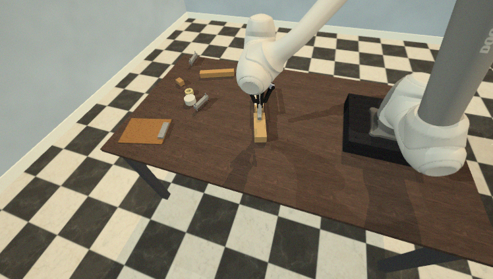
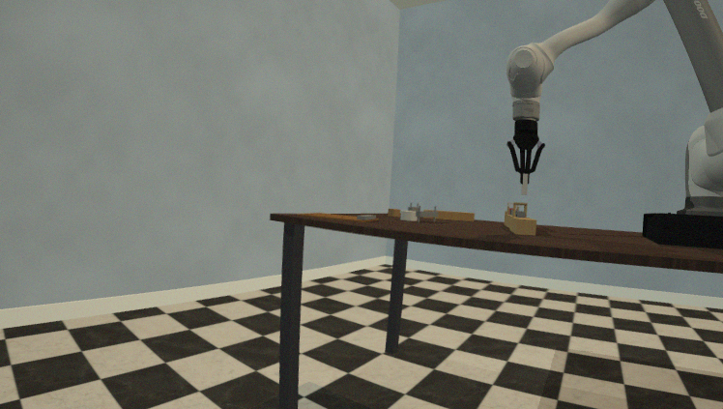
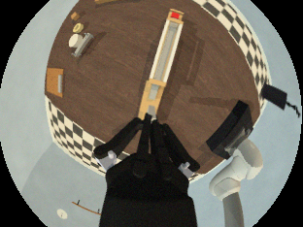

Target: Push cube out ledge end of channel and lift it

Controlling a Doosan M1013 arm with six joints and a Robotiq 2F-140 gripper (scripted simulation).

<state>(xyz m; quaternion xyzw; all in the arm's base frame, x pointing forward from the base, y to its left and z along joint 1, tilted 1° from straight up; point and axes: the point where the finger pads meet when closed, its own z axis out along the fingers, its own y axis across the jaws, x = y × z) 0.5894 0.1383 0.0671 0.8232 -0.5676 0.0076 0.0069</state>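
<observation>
Now: hand 29 cm to the left of the red cube, 11 cm short of it and 9 cm above it. From my hand the other things lie so: yellow ring (50 cm ahead, 14 cm below, 12 cm to the right); then grey piece (10 cm below, 8 cm to the right, 3 cm ahead); then wooden channel (16 cm to the right, 10 cm below, 6 cm ahead).
</observation>
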